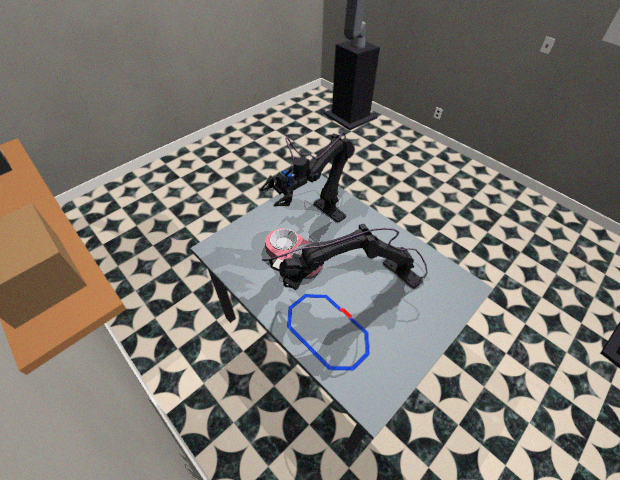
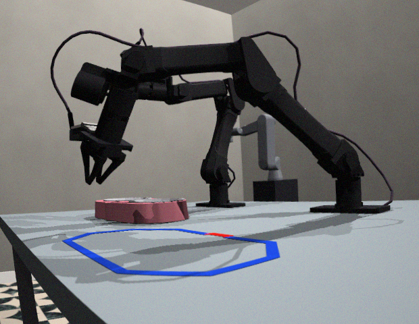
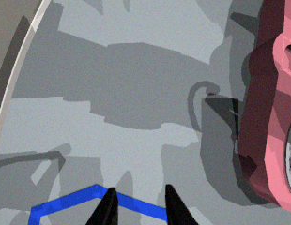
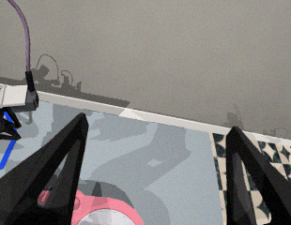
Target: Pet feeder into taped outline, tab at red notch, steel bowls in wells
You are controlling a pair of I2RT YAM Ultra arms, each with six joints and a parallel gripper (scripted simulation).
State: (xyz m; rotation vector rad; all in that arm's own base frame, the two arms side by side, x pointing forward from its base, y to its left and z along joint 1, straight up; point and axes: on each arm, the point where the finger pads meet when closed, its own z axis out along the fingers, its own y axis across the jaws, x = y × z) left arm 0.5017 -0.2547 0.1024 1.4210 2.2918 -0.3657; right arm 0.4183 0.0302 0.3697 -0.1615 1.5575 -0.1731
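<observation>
Right now my left hand is 15 cm past the pet feeder, 17 cm to the left of it and 8 cm above it. Round my left hand: blue taped outline: 3 cm behind, 24 cm to the left, 10 cm below.
</observation>
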